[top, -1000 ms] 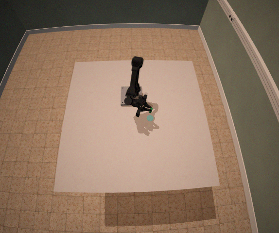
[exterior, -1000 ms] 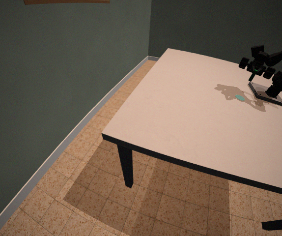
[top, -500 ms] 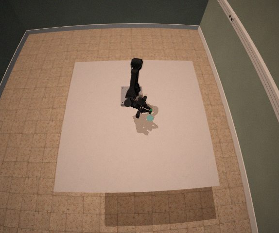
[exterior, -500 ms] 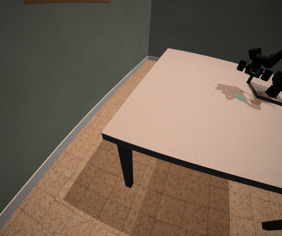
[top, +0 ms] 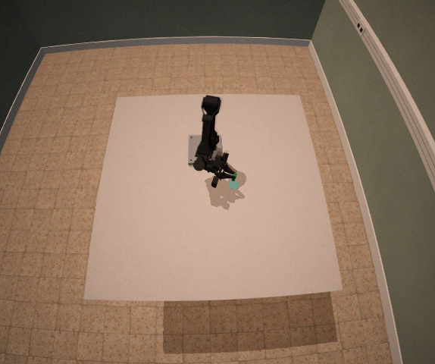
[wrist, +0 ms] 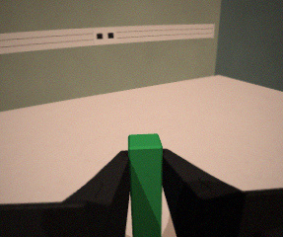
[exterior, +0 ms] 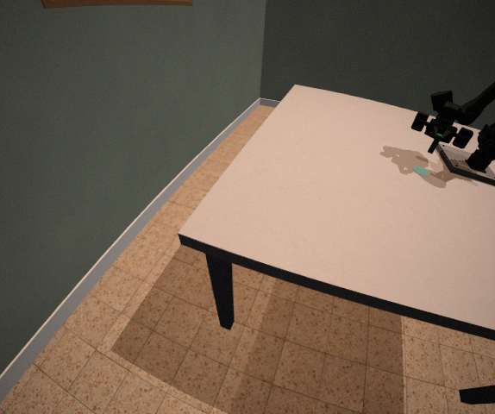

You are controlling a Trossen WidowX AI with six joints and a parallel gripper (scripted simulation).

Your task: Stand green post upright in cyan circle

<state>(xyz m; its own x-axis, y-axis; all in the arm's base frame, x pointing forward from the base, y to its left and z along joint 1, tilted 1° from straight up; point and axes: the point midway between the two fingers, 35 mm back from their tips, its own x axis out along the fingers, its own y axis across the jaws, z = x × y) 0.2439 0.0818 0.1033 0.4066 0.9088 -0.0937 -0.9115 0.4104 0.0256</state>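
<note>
Right now the cyan circle is 13 cm below my hand, 3 cm to the left of it and 1 cm ahead of it. Round my hand: green post: 3 cm to the left, 2 cm below, 1 cm ahead.
</note>
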